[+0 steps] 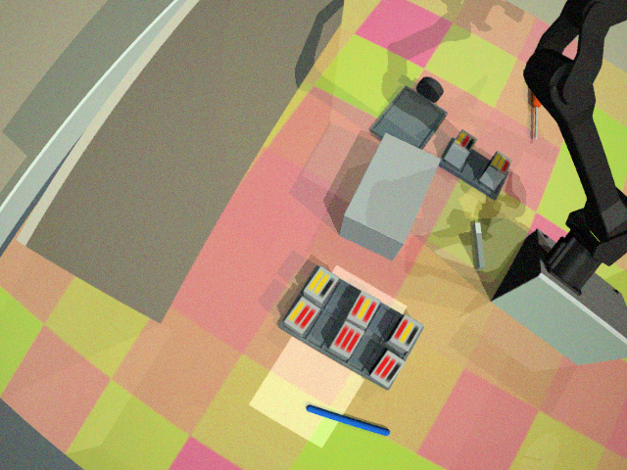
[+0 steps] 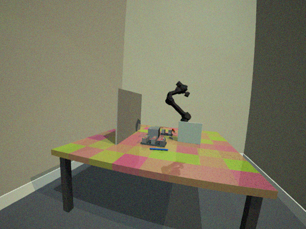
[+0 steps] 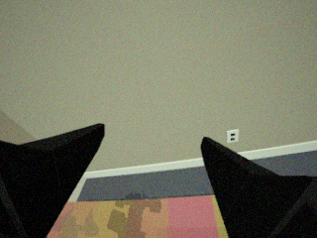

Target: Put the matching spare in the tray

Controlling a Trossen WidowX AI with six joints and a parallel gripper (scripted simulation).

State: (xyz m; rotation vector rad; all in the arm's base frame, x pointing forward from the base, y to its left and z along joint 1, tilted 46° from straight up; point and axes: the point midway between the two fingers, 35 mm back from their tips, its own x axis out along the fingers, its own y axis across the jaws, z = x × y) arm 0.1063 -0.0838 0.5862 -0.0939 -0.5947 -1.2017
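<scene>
My gripper tip is 760 mm to the right of the spare, 450 mm above it and 100 mm short of it. From my gripper tip the other things lie so: grey tray: 480 mm below, 350 mm to the left, 230 mm ahead; then upright panel: 570 mm to the left, 430 mm ahead, 260 mm below; then blue stick: 860 mm to the left, 480 mm below, 30 mm ahead.
</scene>
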